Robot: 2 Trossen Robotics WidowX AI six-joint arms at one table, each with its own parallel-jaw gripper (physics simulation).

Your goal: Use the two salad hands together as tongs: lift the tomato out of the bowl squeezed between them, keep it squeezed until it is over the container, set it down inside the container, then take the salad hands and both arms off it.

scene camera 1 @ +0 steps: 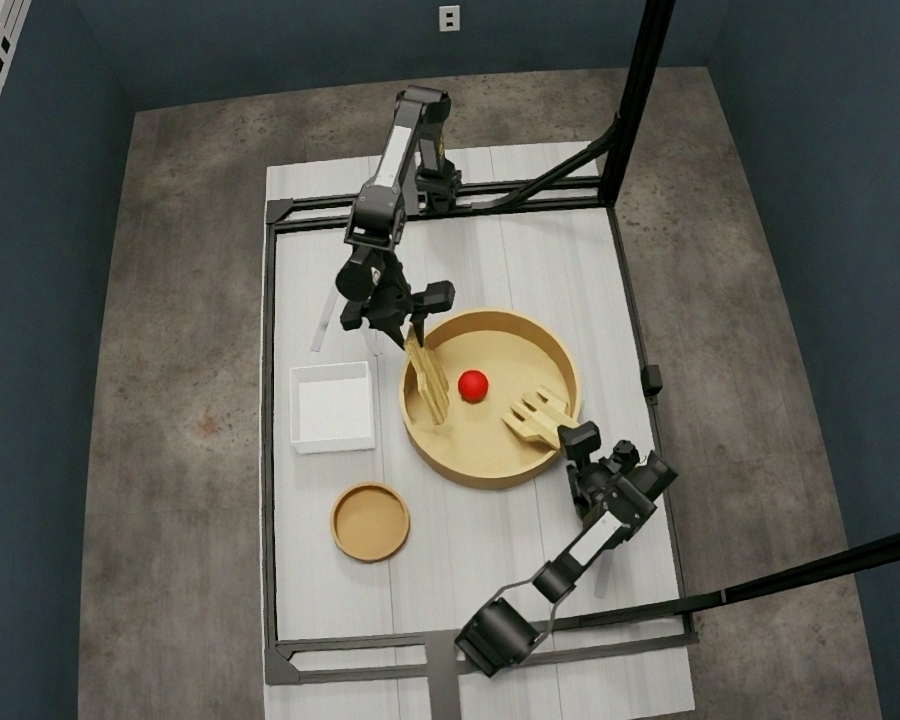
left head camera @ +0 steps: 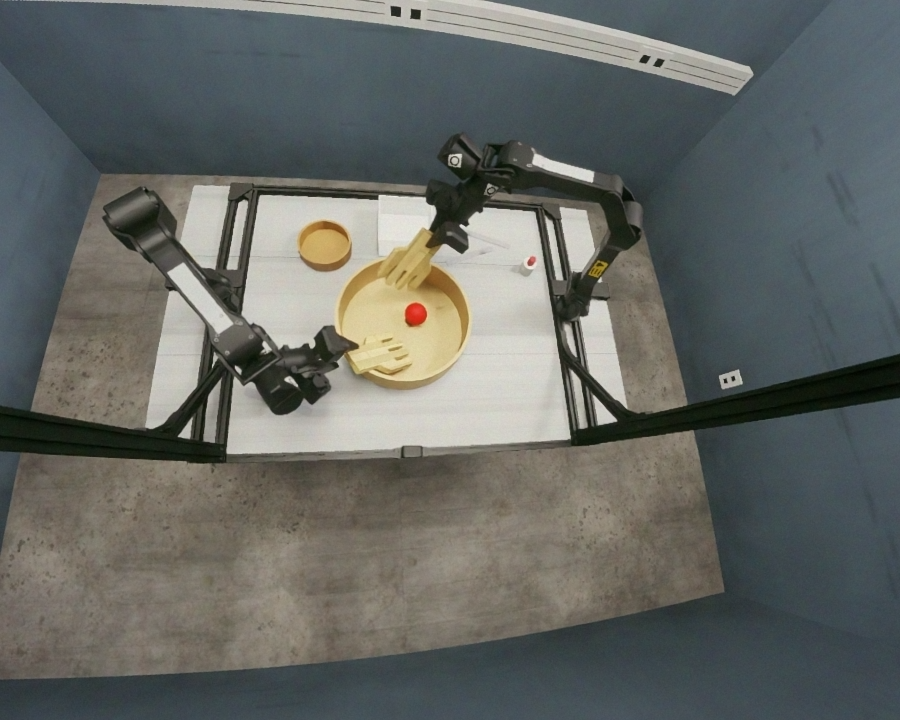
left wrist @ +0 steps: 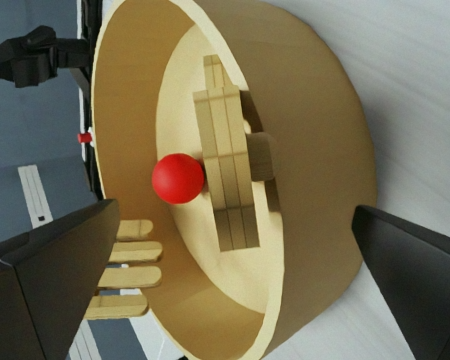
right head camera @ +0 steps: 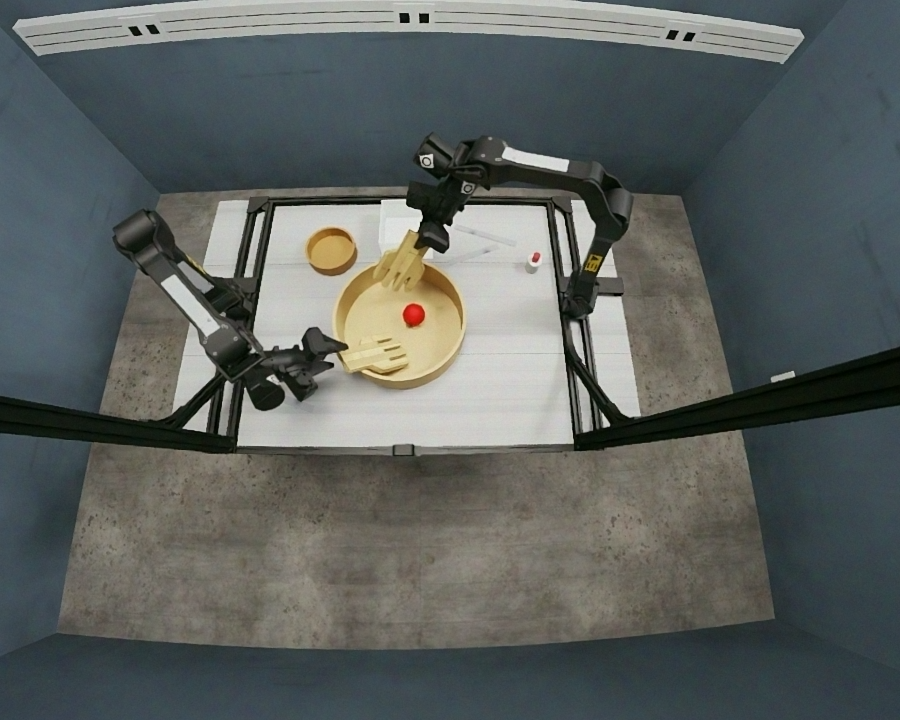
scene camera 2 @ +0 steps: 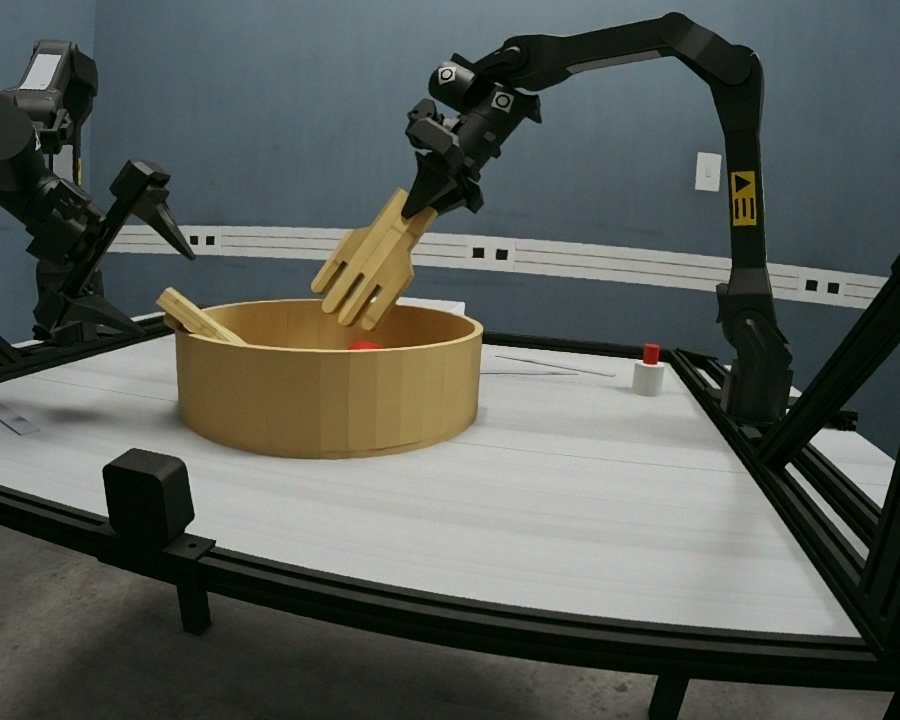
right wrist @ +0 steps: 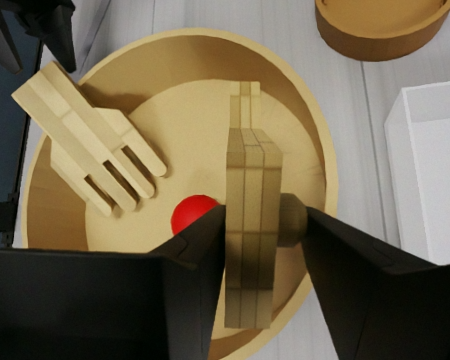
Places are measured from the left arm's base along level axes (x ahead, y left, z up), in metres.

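Where they show: left gripper, fingertip midpoint: (left head camera: 348, 356) (left wrist: 239, 213) (right head camera: 340, 356) (scene camera 2: 168, 297) (right wrist: 49, 72); right gripper, fingertip midpoint: (scene camera 1: 413, 347) (left head camera: 426, 242) (right head camera: 415, 244) (scene camera 2: 407, 221) (right wrist: 263, 216); left arm's base at its link origin: (scene camera 1: 483, 648) (right head camera: 239, 309) (scene camera 2: 73, 341); right arm's base at its link origin: (scene camera 1: 440, 199) (left head camera: 567, 310) (left wrist: 86, 53) (right head camera: 574, 308) (scene camera 2: 753, 417).
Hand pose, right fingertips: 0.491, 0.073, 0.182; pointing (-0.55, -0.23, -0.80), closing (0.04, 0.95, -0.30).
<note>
Things, the pixels of their centre, and the offset from my right fingertips, as dx, dy, dz.
- red tomato at the middle of its body: (right wrist: 198, 222) (left wrist: 178, 178) (scene camera 1: 473, 385) (left head camera: 415, 313) (right head camera: 413, 314) -0.013, -0.100, -0.164
- big wooden bowl at the middle of its body: (left wrist: 189, 180) (right wrist: 171, 193) (scene camera 2: 329, 361) (scene camera 1: 489, 397) (left head camera: 404, 322) (right head camera: 401, 322) -0.044, -0.128, -0.155
- white square box at the middle of its body: (left wrist: 159, 305) (scene camera 1: 332, 408) (left head camera: 405, 227) (right head camera: 407, 229) -0.036, +0.165, -0.163
- small round wooden container at the middle of its body: (scene camera 1: 370, 522) (left head camera: 325, 245) (right head camera: 331, 251) -0.253, +0.106, -0.181
- small white pot with a red top, body centre: (scene camera 2: 649, 369) (left wrist: 95, 136) (right head camera: 534, 261) (left head camera: 529, 264) +0.320, +0.065, -0.169
The red tomato (left head camera: 415, 313) (right head camera: 413, 314) (scene camera 1: 472, 385) (left wrist: 178, 178) sits on the floor of the big wooden bowl (scene camera 1: 480, 481) (scene camera 2: 322, 397). One salad hand (left head camera: 382, 354) (scene camera 1: 540, 420) (scene camera 2: 198, 315) (left wrist: 225, 150) (right wrist: 95, 140) leans in the bowl, its handle end over the rim. My left gripper (scene camera 2: 168, 295) (left wrist: 239, 213) is open and empty around that handle end, set back from it. My right gripper (scene camera 1: 411, 339) (scene camera 2: 420, 213) (right wrist: 263, 216) is shut on the other salad hand (left head camera: 405, 264) (scene camera 1: 429, 379) (scene camera 2: 371, 262), whose tines point down over the bowl's back part.
A white square box (scene camera 1: 331, 445) (right wrist: 399, 122) and a small round wooden container (left head camera: 324, 263) (right head camera: 331, 270) (scene camera 1: 371, 557) stand behind the bowl in the head views. A small white pot with a red top (left head camera: 527, 268) (scene camera 2: 647, 379) stands at the right. Black frame bars edge the table.
</note>
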